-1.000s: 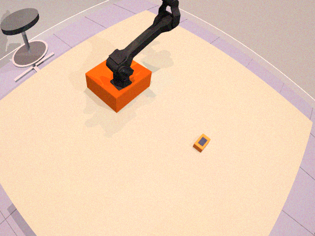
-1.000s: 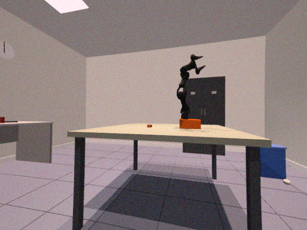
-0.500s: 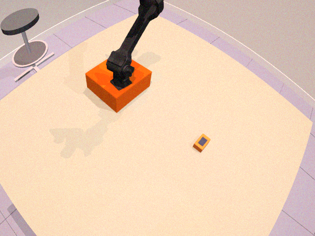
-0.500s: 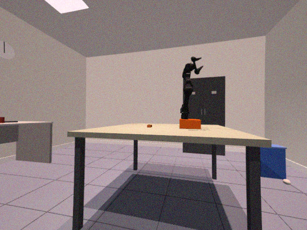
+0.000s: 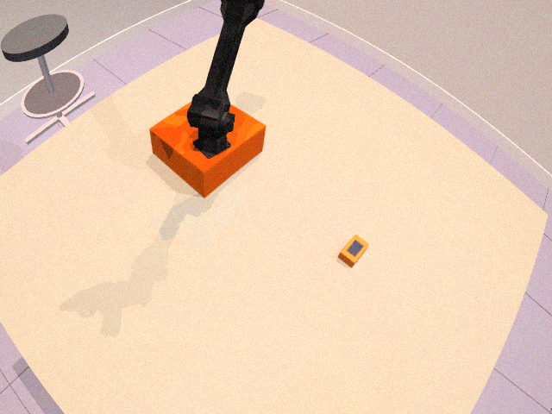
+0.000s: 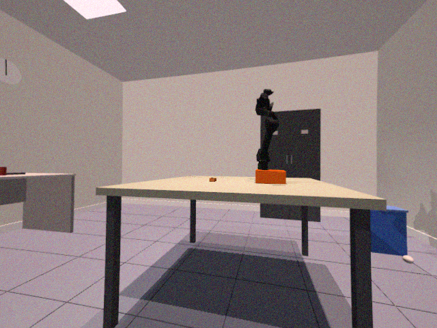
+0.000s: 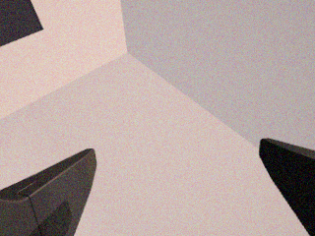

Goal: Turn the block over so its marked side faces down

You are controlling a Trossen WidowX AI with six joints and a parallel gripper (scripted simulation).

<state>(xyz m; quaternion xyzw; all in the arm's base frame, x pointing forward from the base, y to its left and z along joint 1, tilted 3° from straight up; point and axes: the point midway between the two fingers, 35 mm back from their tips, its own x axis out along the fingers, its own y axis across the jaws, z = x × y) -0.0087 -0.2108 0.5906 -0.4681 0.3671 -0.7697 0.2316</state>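
Right now the orange block is 42 cm ahead of my gripper tip, 32 cm to the left of it and 69 cm below it.
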